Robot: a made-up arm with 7 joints.
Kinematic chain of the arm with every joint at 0, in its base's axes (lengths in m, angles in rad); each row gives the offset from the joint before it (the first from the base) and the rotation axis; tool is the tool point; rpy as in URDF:
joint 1: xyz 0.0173 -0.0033 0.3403 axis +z
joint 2: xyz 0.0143 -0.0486 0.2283 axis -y
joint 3: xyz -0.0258 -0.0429 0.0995 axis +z
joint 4: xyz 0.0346 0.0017 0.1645 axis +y
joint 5: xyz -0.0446 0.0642 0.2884 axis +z
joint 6: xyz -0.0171 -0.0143 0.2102 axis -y
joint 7: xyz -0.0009 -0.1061 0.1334 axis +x
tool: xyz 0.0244 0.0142 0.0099 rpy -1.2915 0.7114 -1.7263
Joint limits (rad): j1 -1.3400..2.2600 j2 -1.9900..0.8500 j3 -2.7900..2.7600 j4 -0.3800..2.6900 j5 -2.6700..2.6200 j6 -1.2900..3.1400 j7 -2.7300..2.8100
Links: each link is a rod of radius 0.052 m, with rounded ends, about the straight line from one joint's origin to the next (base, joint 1, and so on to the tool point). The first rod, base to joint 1, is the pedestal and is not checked.
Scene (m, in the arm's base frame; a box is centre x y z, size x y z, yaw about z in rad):
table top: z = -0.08
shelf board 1: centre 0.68 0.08 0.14 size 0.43 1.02 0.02 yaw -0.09
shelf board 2: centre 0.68 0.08 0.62 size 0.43 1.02 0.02 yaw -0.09
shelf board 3: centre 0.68 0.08 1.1 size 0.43 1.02 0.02 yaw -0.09
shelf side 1: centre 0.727 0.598 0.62 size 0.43 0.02 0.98 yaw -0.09
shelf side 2: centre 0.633 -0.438 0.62 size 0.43 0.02 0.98 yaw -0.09
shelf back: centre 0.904 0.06 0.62 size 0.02 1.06 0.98 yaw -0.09
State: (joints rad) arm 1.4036 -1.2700 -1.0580 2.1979 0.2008 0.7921 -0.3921
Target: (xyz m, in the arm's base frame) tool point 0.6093 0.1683 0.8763
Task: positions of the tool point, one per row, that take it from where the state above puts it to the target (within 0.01 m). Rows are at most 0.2 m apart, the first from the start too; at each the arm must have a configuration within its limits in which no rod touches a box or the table.
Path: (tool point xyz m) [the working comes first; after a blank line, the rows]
Joints at the target: 1.1889 0.1128 -0.6303 1.8978 0.2167 1.6512 -0.4190
Straight joint move there: touches shelf board 2.

1: 0.5928 0.0032 0.3136
2: 0.5123 0.0224 0.2934
3: 0.4277 0.0278 0.2960
4: 0.3444 0.0214 0.3189
5: 0.2669 0.0066 0.3585
6: 0.2699 0.0966 0.3393
7: 0.2853 0.1902 0.3724
8: 0.3111 0.2634 0.4574
9: 0.3373 0.2947 0.5835
10: 0.3487 0.2716 0.7314
11: 0.3292 0.1936 0.8763
12: 0.4758 0.1977 0.8813
13: 0.6093 0.1683 0.8763

